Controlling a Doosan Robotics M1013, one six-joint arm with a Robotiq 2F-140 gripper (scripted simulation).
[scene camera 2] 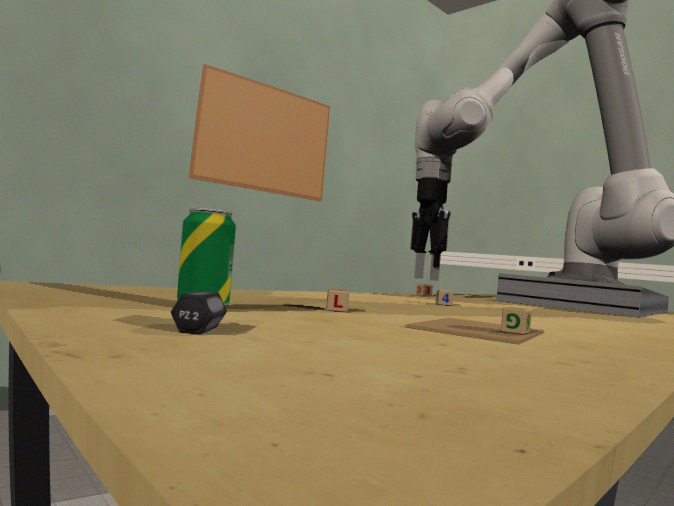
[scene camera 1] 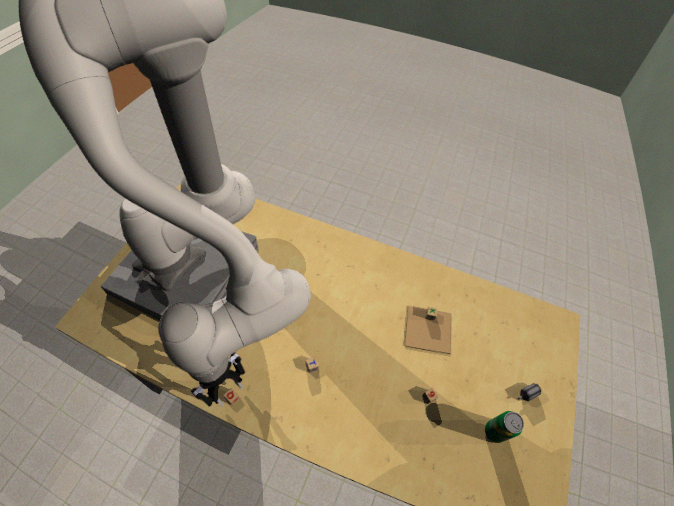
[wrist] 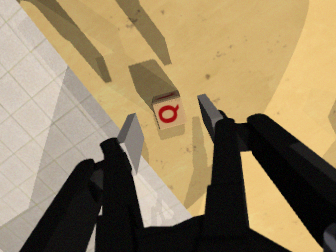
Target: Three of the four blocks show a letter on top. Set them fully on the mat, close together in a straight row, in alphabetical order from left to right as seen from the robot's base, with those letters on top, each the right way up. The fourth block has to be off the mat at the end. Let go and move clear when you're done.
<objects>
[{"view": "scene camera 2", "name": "my gripper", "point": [425, 279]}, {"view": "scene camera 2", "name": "black hexagonal piece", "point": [197, 312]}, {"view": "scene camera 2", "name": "brown mat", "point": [482, 330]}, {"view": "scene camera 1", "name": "brown mat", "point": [434, 335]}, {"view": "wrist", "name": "my gripper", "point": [169, 117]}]
</objects>
